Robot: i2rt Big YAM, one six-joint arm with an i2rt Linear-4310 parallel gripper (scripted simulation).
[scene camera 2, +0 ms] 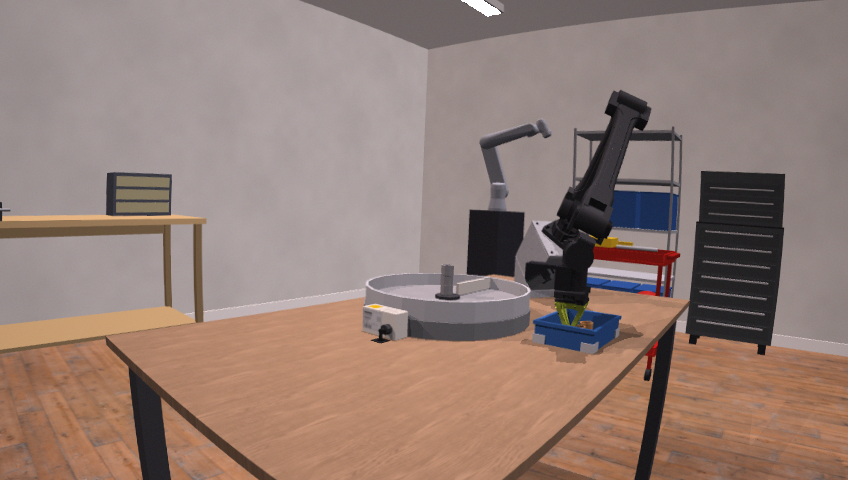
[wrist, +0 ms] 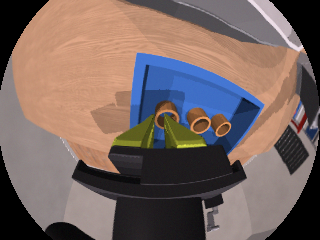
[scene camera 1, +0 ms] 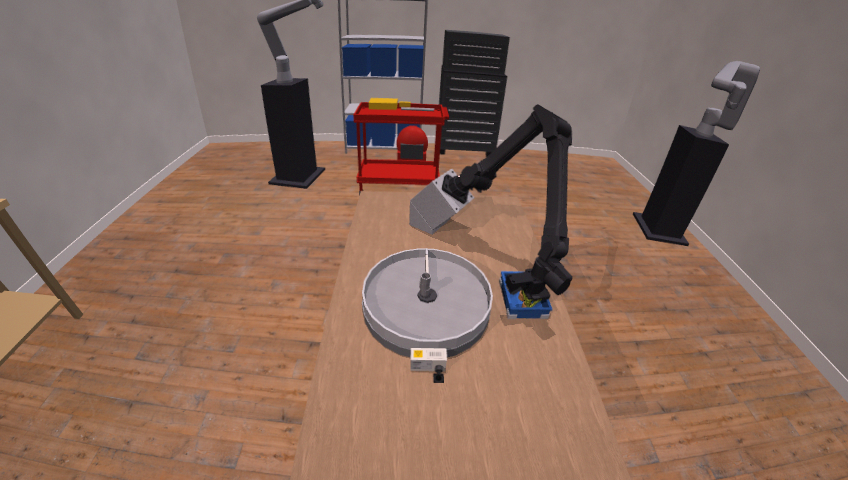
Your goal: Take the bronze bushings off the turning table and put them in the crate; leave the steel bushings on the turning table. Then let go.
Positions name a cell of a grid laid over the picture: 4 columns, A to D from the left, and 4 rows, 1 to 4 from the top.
Labels:
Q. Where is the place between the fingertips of my gripper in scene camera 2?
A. C3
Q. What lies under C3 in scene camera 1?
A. A grey turning table.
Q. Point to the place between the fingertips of my gripper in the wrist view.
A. At B2

